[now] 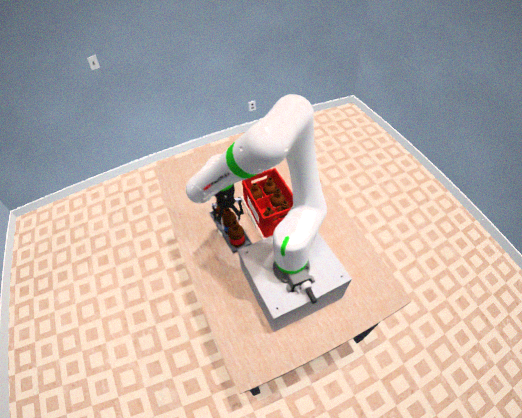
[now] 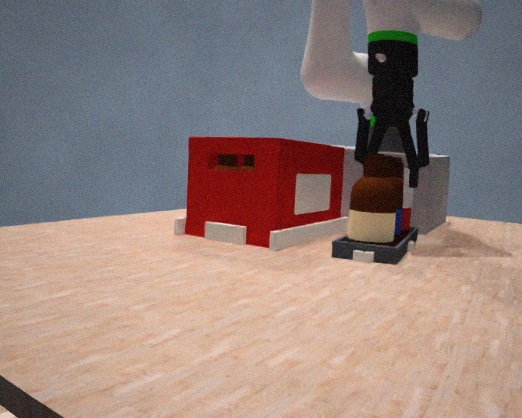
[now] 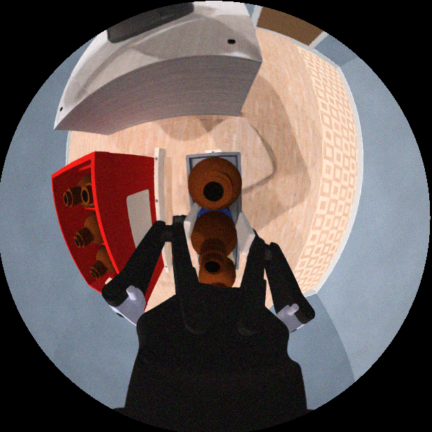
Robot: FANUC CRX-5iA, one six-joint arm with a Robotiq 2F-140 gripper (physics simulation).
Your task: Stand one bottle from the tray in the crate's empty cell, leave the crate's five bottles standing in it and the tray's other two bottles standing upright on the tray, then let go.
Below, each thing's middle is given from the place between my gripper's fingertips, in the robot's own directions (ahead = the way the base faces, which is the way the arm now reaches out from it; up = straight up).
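Labels:
Red-label bottle [image 3: 214, 183]: my hand 1 cm below it, 5 cm past it, 1 cm to the left of it.

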